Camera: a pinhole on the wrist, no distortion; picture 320 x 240 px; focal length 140.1 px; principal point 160.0 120.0 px. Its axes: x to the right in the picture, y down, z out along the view. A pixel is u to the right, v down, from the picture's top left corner.
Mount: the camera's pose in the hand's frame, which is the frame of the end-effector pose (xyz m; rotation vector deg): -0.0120 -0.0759 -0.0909 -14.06 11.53 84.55
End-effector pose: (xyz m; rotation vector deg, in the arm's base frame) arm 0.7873 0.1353 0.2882 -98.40 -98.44 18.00
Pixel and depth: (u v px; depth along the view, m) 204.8 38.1 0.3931
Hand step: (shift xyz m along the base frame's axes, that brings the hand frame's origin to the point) -0.0264 0.2996 -0.2122
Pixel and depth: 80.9 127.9 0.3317
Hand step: -0.3000 0.0148 -0.1254
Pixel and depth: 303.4 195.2 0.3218
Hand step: 0.1837 -0.0846 -0.3422
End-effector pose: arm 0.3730 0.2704 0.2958 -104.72 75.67 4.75
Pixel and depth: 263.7 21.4 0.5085
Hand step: -0.0367 -0.1029 -0.6142
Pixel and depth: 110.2 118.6 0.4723
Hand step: 0.2348 0.3005 -0.1831
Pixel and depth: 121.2 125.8 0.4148
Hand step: 0.1700 0.2630 -0.1514
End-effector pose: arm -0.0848 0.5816 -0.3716 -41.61 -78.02 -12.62
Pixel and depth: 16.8 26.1 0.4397
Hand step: -0.5450 0.0285 0.3747
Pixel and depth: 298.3 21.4 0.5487
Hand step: 0.1608 0.7167 0.1994
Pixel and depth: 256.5 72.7 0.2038
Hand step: 0.0204 0.1417 0.0253
